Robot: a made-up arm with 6 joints.
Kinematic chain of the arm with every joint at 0, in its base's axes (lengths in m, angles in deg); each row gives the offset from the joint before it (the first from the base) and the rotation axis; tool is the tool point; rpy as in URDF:
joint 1: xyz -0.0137 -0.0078 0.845 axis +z
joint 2: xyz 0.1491 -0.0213 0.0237 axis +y
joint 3: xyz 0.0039 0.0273 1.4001 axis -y
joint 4: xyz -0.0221 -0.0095 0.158 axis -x
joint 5: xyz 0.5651 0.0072 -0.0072 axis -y
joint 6: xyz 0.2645 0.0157 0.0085 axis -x
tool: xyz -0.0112 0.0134 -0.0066 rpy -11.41 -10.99 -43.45
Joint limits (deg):
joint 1: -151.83..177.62
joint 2: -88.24..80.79
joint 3: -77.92..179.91
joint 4: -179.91..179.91
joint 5: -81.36..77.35
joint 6: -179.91..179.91
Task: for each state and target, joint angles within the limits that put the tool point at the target. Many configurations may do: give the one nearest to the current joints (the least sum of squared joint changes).
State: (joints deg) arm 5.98 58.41 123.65 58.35 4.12 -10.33
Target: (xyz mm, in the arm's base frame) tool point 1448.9 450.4 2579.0
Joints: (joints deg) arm 16.43 42.28 89.89 57.02 3.07 -10.29
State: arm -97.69 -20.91 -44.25 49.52 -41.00 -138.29
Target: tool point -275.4 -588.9 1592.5
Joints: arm -104.86 5.17 -60.88 48.91 -38.77 -138.12
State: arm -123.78 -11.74 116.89 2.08 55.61 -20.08
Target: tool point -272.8 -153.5 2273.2
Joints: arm -144.80 35.34 159.75 -15.22 76.52 -21.23
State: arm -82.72 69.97 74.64 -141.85 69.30 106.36
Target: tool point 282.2 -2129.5 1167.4
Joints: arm -77.97 75.49 72.64 -142.73 69.77 106.42
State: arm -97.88 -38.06 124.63 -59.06 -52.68 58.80
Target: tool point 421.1 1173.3 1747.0
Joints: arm -100.12 -34.01 162.39 -69.71 -60.06 58.19
